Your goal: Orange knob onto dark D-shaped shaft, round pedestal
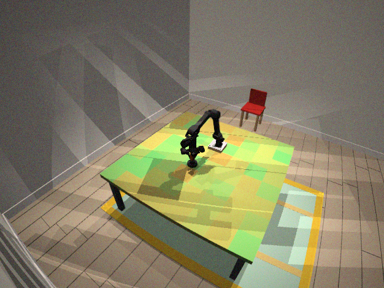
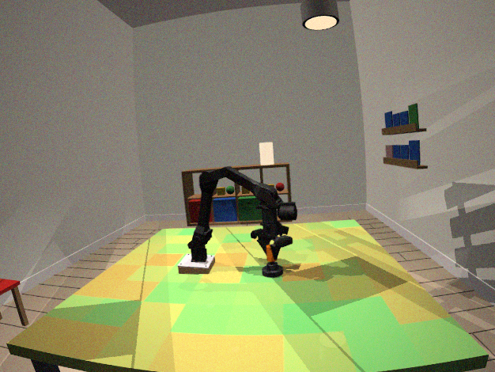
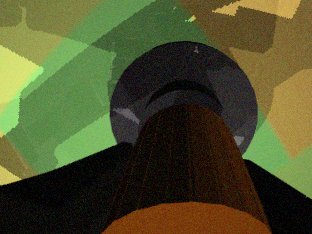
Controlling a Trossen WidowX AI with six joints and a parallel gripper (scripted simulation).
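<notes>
The pedestal lies 40 mm below my gripper tip. From my gripper tip the other things lie so: knob 20 mm above.
</notes>
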